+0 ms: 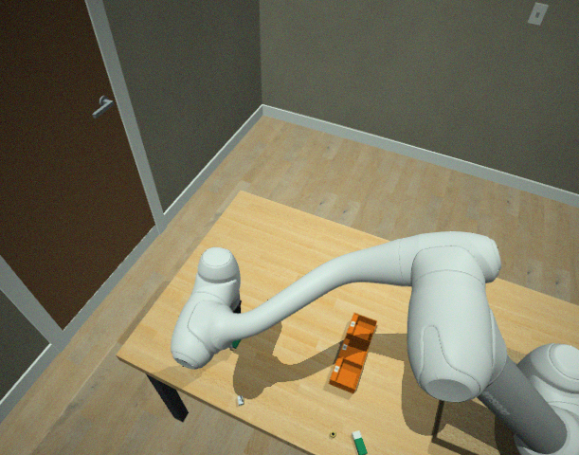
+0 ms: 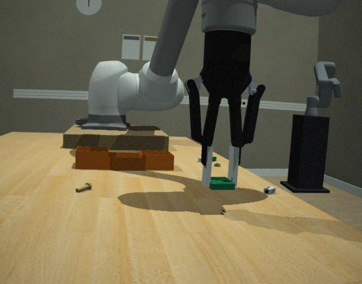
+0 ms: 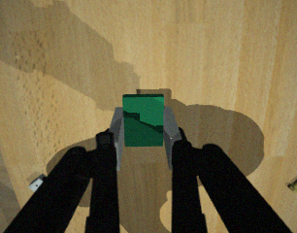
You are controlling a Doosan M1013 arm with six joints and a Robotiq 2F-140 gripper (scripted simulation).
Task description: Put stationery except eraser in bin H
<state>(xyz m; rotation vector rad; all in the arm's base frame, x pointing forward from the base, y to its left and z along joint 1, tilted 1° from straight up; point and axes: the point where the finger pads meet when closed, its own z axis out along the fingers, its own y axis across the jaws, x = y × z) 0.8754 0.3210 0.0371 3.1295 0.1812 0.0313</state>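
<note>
Right now my hand is 350 mm past the orange three-compartment bin, 190 mm to the left of it and 60 mm above it. From my hand the other things lie so: white sharpener 130 mm to the left, 130 mm behind, 70 mm below; then brass bolt 240 mm to the right, 100 mm behind, 70 mm below; then green flat pad 30 mm below.
</note>
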